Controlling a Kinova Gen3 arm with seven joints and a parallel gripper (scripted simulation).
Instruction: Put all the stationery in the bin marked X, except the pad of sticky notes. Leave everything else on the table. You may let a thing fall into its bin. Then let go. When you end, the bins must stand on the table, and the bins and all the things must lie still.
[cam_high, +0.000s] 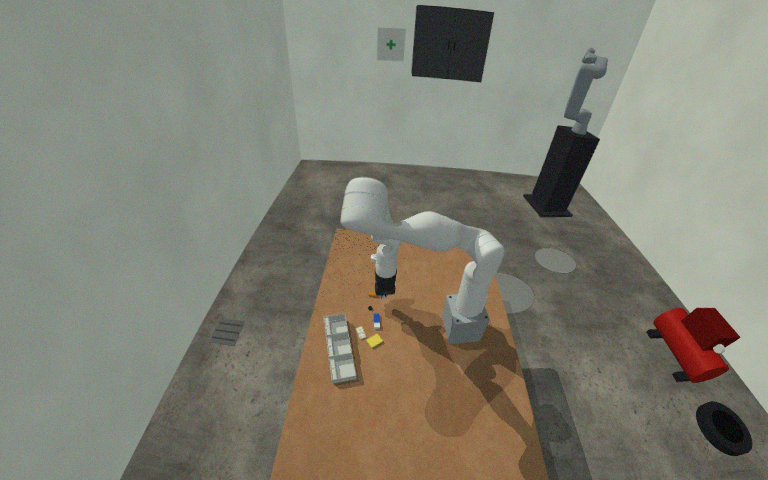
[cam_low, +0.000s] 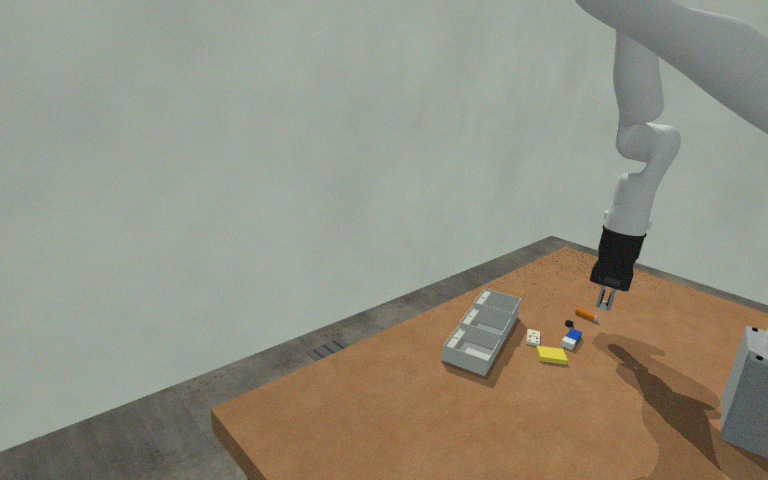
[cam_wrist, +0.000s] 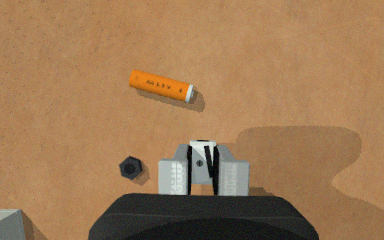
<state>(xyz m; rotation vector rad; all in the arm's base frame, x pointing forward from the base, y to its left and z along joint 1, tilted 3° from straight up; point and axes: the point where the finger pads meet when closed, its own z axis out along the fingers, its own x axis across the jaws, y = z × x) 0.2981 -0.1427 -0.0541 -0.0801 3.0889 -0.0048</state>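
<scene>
My gripper is now 10 mm above the white sharpener. The rest, counted from my hand: orange marker 30 mm ahead, 50 mm to the right, 70 mm below; then black nut 50 mm ahead, 20 mm to the left, 70 mm below; then eraser 30 mm ahead, 90 mm to the left, 70 mm below.
</scene>
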